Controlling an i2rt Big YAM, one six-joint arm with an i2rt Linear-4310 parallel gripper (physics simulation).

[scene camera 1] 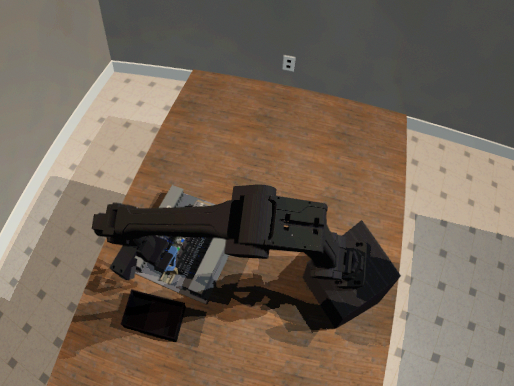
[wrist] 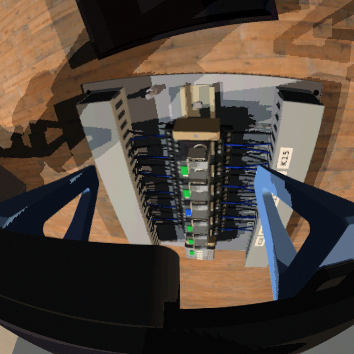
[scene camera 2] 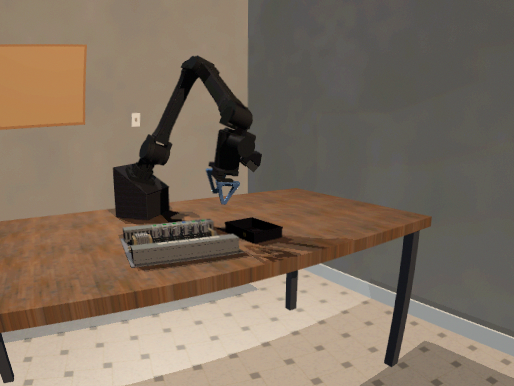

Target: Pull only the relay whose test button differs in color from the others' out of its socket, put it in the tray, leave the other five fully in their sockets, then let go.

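Frame: origin at the arm's base, x left, y back, z up, level; millimetres.
Seen in the pictures: gripper, between the fingertips: (scene camera 1: 159, 261) (wrist: 175, 173) (scene camera 2: 219, 198); arm's base, origin of its link: (scene camera 1: 350, 264) (scene camera 2: 139, 177).
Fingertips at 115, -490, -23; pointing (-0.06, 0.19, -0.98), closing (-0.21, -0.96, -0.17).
Pixels of each thing's top centre, then the offset from my fingertips to it, as dx, dy, dz. Level surfaces: height alone.
- relay with the blue test button, centre of its top: (wrist: 195, 228) (scene camera 2: 174, 223) -141, +18, -63
- end relay, centre of its top: (wrist: 194, 193) (scene camera 2: 194, 221) -81, +10, -63
- black tray, centre of its top: (scene camera 1: 152, 313) (scene camera 2: 253, 224) +123, +3, -97
- tan end block, centre of its top: (wrist: 195, 135) -31, +4, -92
- wooden table, height of its surface: dz -132
Six relays stand in a row of sockets on the panel. The relay with the blue test button (wrist: 199, 210) is third from the tray end and sits in its socket. The other five show green buttons, such as the end relay (wrist: 198, 171), and also appear seated. My gripper (wrist: 175, 173) (scene camera 2: 219, 197) is open and empty, above the panel, with its fingers apart on either side of the relay row in the wrist view. The black tray (scene camera 1: 152, 317) (scene camera 2: 266, 234) (wrist: 185, 20) lies beside the panel's end, with no relay visible in it. The arm partly hides the relays in scene camera 1.
Grey wire ducts (wrist: 120, 175) (wrist: 295, 150) (scene camera 2: 185, 251) stand along both sides of the relay row. A tan end block (wrist: 196, 129) stands at the row's tray end. Blue wires run from the sockets to the ducts. The arm's base (scene camera 2: 137, 195) stands on the wooden table (scene camera 2: 340, 215).
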